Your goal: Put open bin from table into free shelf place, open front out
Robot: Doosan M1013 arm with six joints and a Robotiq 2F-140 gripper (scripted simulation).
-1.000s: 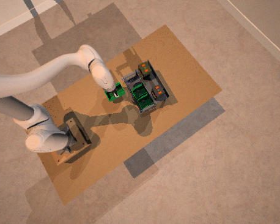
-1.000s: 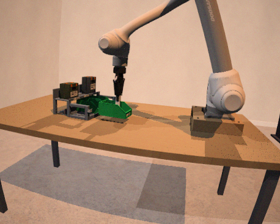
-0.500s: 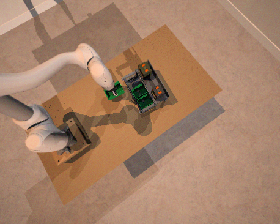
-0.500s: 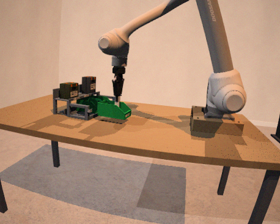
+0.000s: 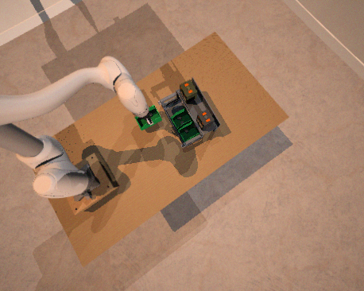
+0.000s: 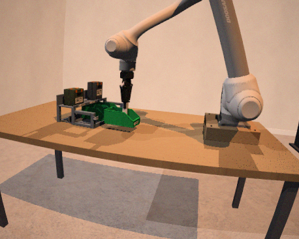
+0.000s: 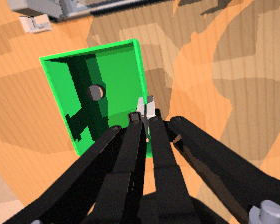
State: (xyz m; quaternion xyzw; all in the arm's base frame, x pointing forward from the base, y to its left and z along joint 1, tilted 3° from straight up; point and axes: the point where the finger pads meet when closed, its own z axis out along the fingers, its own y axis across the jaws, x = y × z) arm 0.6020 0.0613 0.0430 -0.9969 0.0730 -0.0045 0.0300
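The shelf lip lies 120 mm ahead of my hand, 100 mm below it and 80 mm to the right of it.
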